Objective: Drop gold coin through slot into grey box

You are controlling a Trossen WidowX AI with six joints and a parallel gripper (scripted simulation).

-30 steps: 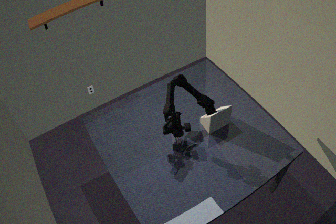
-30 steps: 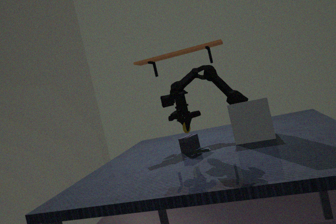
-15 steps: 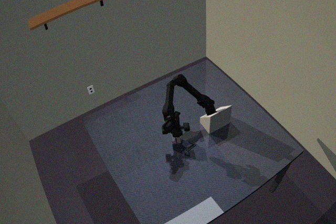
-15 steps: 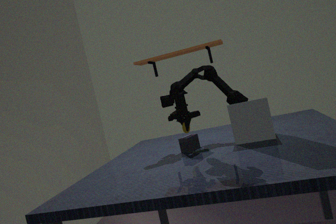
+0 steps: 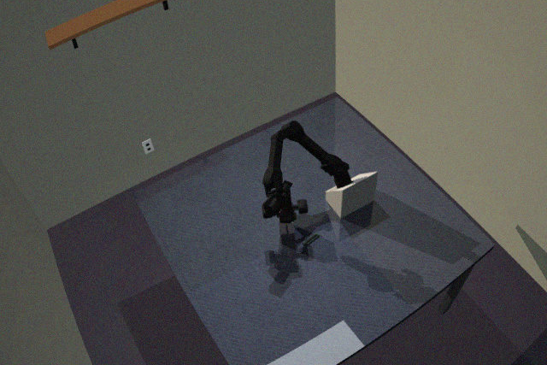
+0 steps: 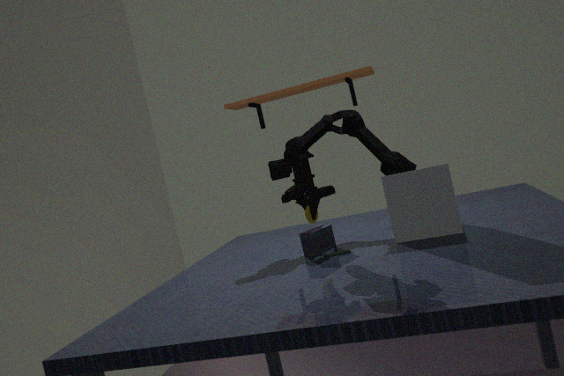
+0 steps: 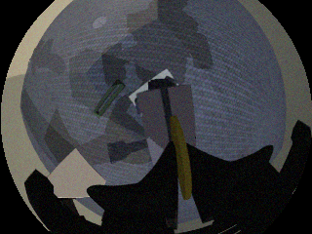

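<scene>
My gripper tip is 20 mm below the gold coin.
</scene>
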